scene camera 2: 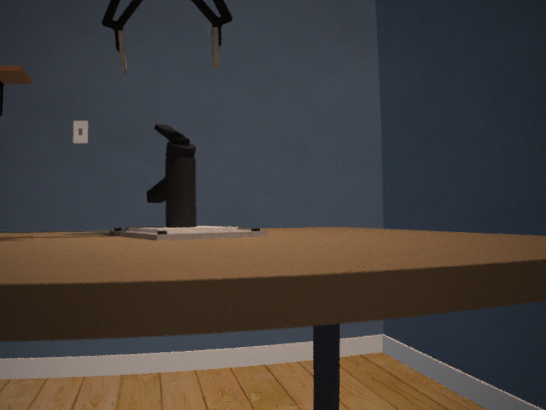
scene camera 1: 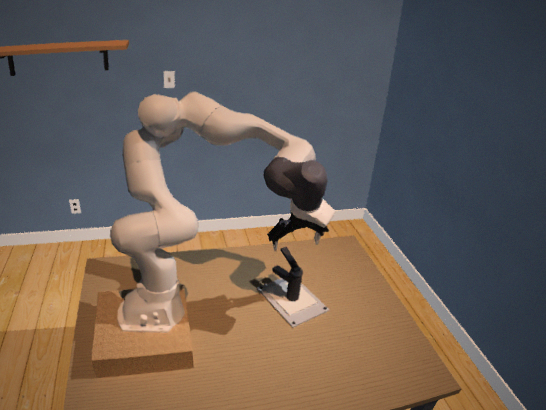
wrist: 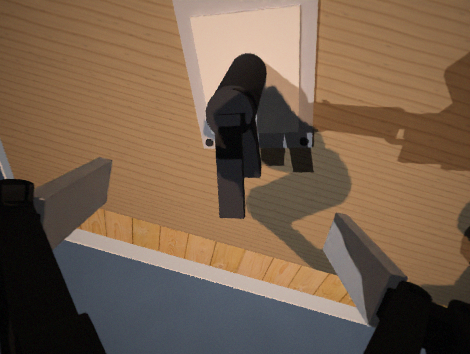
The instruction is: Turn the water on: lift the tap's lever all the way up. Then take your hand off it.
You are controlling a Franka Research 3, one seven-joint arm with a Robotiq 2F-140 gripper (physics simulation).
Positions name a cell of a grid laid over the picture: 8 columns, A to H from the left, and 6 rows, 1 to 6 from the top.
A black lever (scene camera 2: C3) is 76 cm from the lens. A pale base plate (scene camera 2: C4): 63 cm from the lens. The marked spots on the pale base plate and the black lever are 18 cm apart.
